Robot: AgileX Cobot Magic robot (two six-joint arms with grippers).
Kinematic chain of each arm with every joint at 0, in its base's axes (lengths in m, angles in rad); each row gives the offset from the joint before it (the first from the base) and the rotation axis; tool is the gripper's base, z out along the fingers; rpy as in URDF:
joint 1: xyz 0 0 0.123 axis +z
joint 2: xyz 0 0 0 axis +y
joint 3: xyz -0.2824 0 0.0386 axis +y
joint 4: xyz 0.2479 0 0.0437 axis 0.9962 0 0.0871
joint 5: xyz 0 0 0 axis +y
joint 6: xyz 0.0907 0 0.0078 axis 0.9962 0 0.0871
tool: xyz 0 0 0 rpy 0 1.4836 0
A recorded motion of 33 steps. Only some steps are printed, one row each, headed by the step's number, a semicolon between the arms.
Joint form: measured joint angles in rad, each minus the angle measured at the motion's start. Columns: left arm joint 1, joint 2, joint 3, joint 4, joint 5, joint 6; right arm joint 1, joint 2, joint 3, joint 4, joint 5, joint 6.
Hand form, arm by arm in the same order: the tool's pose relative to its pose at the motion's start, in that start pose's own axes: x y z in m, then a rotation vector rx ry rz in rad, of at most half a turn. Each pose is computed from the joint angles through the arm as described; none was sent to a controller.
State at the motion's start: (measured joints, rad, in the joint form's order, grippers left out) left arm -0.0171 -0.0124 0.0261 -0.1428 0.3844 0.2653; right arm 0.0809 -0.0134 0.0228 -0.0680 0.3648 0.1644
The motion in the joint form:
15: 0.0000 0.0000 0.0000 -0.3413 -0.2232 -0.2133; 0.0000 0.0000 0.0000 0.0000 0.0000 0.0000
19: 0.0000 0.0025 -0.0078 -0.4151 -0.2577 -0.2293; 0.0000 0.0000 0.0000 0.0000 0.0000 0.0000
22: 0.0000 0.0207 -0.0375 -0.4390 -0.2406 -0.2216; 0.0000 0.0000 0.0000 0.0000 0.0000 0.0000
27: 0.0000 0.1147 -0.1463 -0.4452 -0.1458 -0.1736; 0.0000 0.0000 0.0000 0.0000 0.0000 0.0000
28: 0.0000 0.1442 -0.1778 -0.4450 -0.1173 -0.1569; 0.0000 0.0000 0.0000 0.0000 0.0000 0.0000
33: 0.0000 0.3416 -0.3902 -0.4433 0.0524 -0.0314; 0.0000 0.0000 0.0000 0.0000 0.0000 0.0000
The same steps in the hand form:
15: -0.0215 0.0007 -0.0025 0.0565 -0.2346 -0.5416; 0.0000 0.0000 0.0000 0.0000 0.0000 0.0000
19: -0.0268 0.0021 -0.0042 0.0676 -0.2748 -0.6301; 0.0000 0.0000 0.0000 0.0000 0.0000 0.0000
22: -0.0345 0.0019 -0.0064 0.0812 -0.2708 -0.6435; 0.0000 0.0000 0.0000 0.0000 0.0000 0.0000
27: -0.0590 0.0001 -0.0101 0.1152 -0.1980 -0.5936; 0.0000 0.0000 0.0000 0.0000 0.0000 0.0000
28: -0.0660 -0.0004 -0.0105 0.1248 -0.1742 -0.5744; 0.0000 0.0000 0.0000 0.0000 0.0000 0.0000
33: -0.1141 -0.0019 -0.0087 0.1886 -0.0421 -0.4307; 0.0000 0.0000 0.0000 0.0000 0.0000 0.0000

